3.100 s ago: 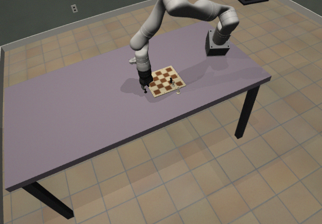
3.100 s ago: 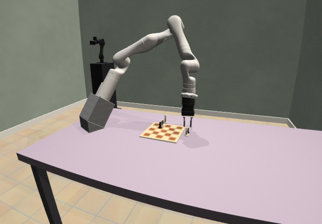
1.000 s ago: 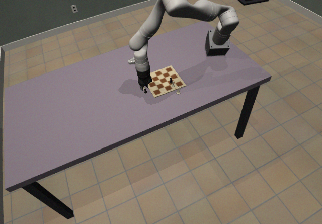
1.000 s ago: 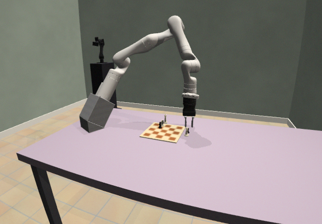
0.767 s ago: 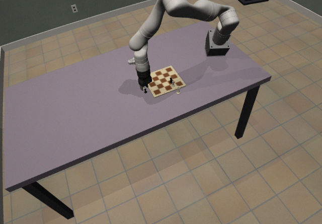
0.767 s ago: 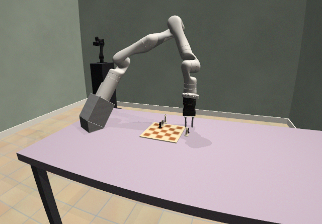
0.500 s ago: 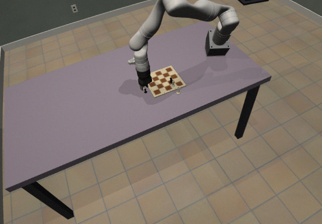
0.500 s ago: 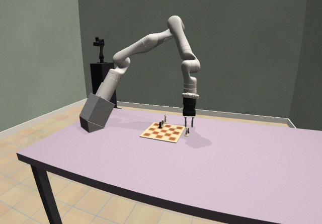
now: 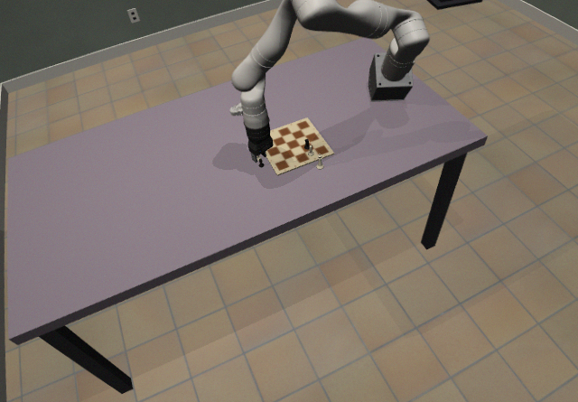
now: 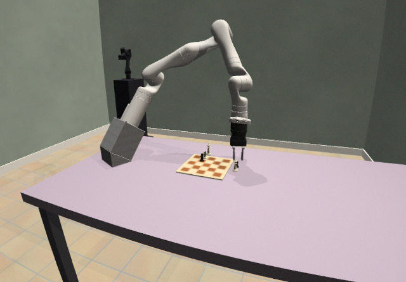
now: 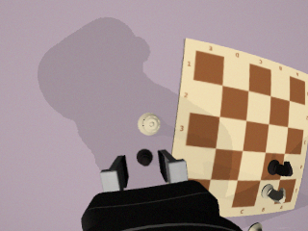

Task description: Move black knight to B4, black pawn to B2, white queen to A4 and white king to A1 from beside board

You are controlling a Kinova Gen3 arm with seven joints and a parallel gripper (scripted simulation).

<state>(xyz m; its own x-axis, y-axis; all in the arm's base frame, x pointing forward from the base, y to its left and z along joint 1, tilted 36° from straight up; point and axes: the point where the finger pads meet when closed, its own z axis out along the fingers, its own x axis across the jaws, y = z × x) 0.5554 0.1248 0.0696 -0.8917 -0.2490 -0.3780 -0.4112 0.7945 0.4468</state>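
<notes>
Right now my hand is 4 cm above the black pawn. Round my hand: chessboard 13 cm behind, 6 cm to the right, 5 cm below; then black knight 18 cm behind, 3 cm to the right, 4 cm below.
</notes>
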